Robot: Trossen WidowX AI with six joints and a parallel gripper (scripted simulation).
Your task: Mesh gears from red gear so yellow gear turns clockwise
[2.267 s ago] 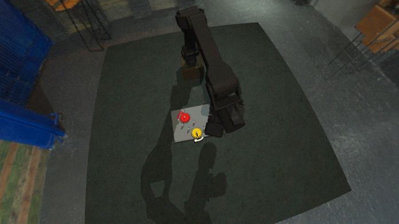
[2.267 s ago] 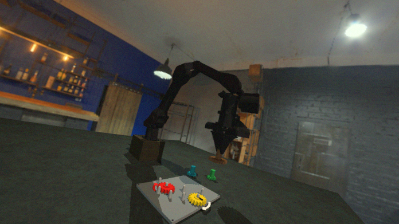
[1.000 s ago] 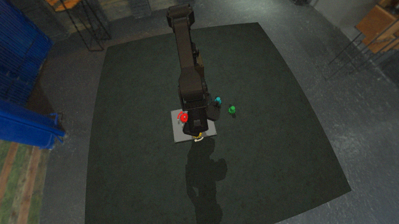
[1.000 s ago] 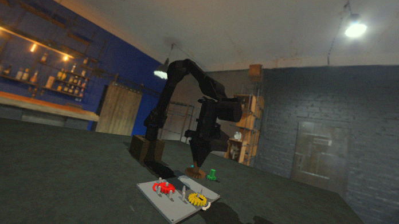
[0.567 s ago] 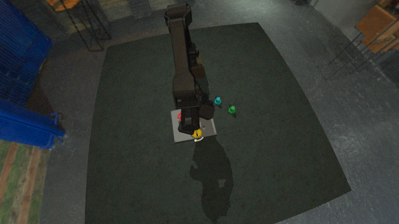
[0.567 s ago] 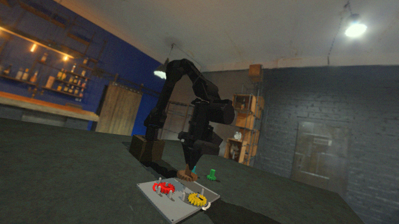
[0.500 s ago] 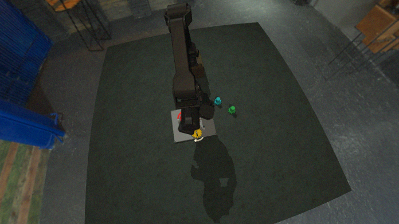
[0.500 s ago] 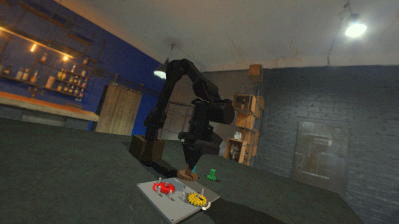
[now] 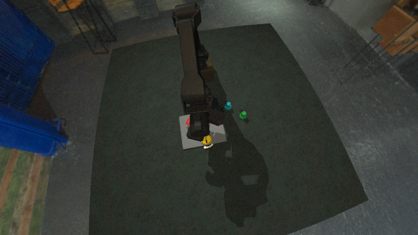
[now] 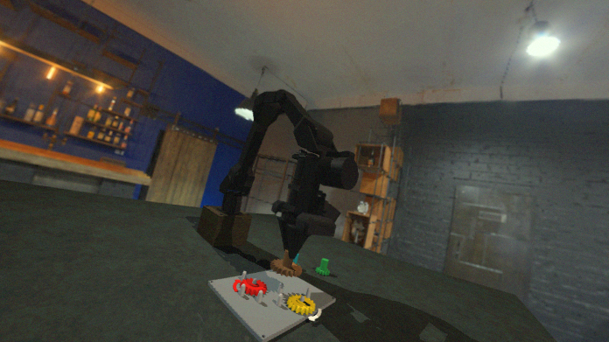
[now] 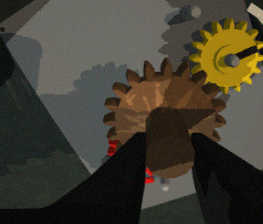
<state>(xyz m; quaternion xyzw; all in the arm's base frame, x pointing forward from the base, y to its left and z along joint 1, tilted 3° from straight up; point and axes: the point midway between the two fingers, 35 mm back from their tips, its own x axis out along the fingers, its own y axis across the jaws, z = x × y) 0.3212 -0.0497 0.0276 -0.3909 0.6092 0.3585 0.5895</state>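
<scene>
My gripper tip is now 50 mm short of the yellow gear and 70 mm above it. Round my gripper tip: brown gear (10 mm below); white arrow (90 mm ahead, 80 mm below); red gear (40 mm behind, 40 mm to the right, 70 mm below).
</scene>
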